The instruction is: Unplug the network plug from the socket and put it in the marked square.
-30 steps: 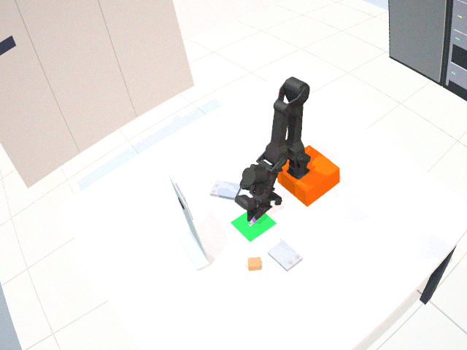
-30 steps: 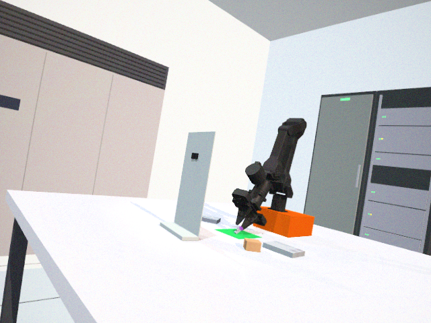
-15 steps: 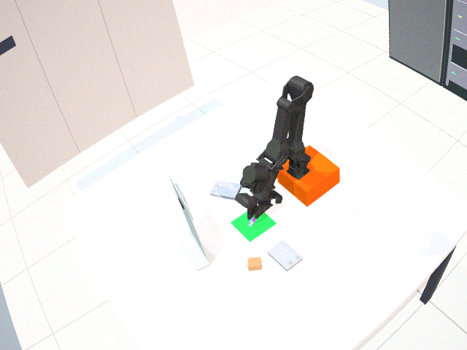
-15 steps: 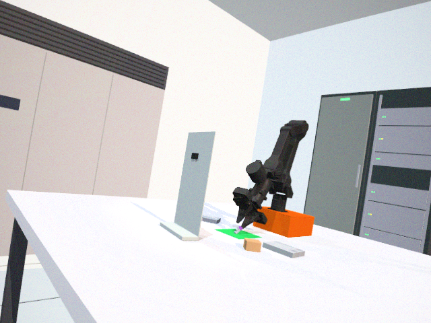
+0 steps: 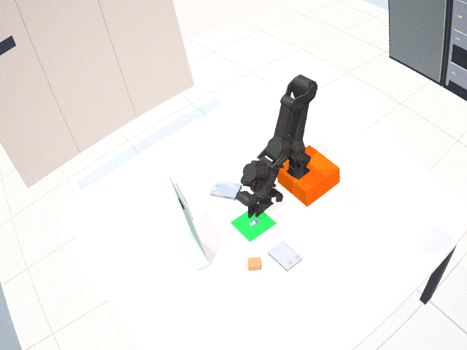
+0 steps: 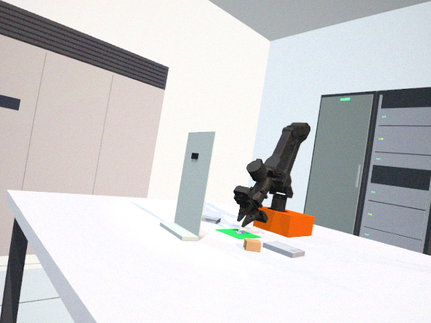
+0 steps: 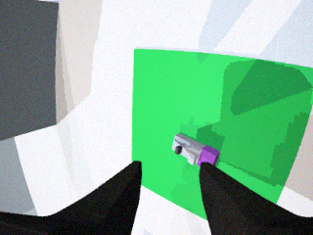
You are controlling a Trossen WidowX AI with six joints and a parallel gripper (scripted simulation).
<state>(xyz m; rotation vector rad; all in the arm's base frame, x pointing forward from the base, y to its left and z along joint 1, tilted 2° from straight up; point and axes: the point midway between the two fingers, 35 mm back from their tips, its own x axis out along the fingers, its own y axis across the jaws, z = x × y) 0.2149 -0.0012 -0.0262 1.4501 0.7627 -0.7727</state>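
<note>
Now: gripper tip 3 cm above the purple network plug. The rest, counted from my gripper tip: grey upright panel: 21 cm ahead, 6 cm to the right, 11 cm above; then tan cube: 12 cm ahead, 14 cm to the left, 2 cm below; then green square: 3 cm below.
</note>
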